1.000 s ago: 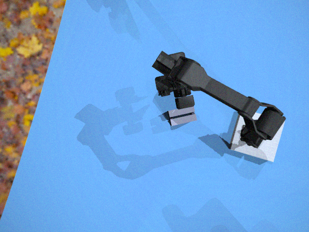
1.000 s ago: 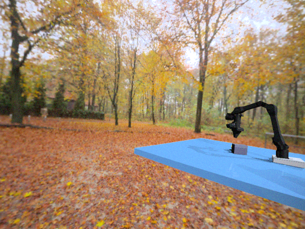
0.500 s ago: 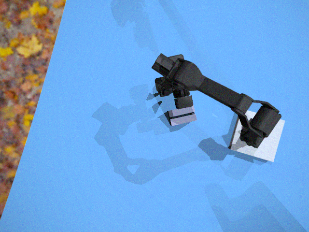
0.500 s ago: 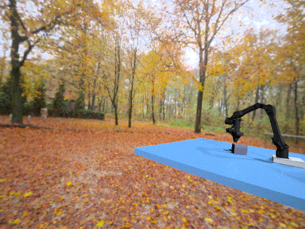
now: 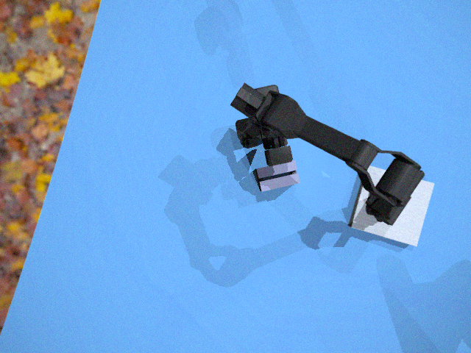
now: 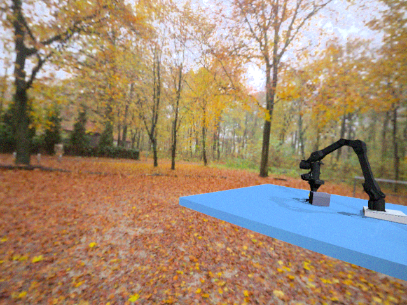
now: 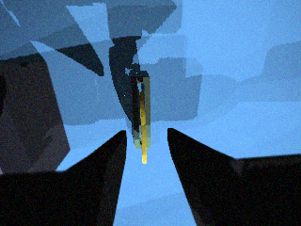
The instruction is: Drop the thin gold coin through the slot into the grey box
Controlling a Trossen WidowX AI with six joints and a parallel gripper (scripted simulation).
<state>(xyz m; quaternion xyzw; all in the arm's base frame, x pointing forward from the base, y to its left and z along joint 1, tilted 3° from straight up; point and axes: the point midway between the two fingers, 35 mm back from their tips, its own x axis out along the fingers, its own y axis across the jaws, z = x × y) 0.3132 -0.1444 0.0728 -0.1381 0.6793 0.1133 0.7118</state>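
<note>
The gold coin lies 20 mm below my gripper tip.
</note>
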